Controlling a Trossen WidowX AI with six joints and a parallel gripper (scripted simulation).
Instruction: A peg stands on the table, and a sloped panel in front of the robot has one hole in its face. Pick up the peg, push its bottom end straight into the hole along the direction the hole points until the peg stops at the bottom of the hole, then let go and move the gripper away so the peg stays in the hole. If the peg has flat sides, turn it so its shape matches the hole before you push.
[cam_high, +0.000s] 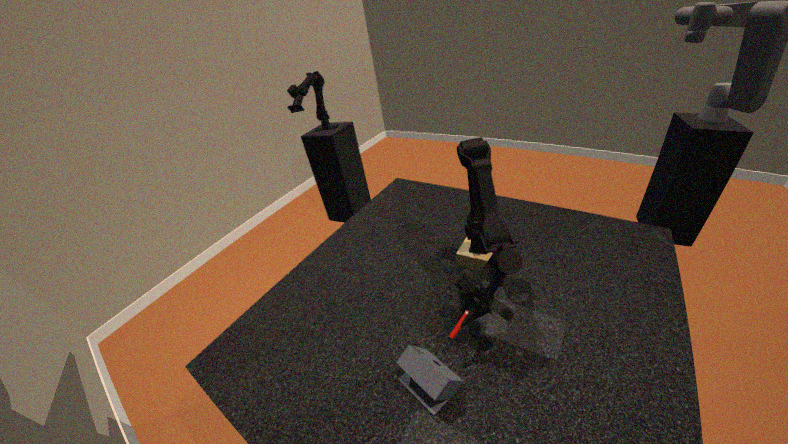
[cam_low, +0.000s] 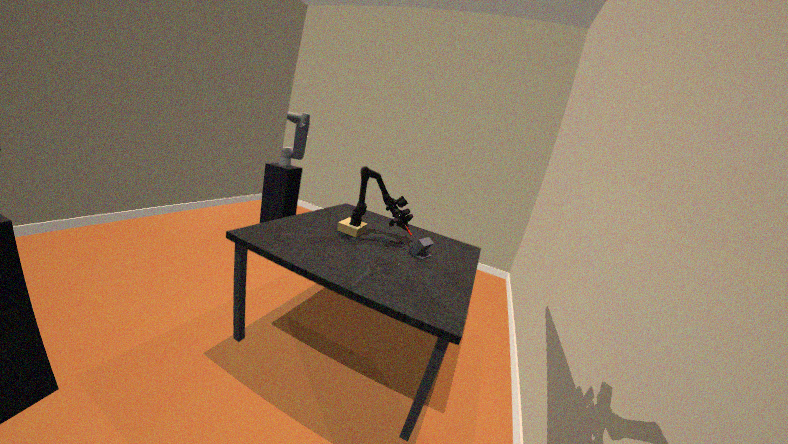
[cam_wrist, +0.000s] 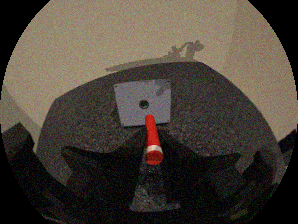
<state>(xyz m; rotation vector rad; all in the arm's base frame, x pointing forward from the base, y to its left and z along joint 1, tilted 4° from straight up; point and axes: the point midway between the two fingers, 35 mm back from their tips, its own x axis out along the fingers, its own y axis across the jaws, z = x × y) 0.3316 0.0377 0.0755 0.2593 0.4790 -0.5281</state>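
The grey sloped panel is 110 mm ahead of my gripper tip, 70 mm below it and 40 mm to the right of it. Also, from my gripper tip: red peg: 10 mm to the left, 10 mm behind, 10 mm above.
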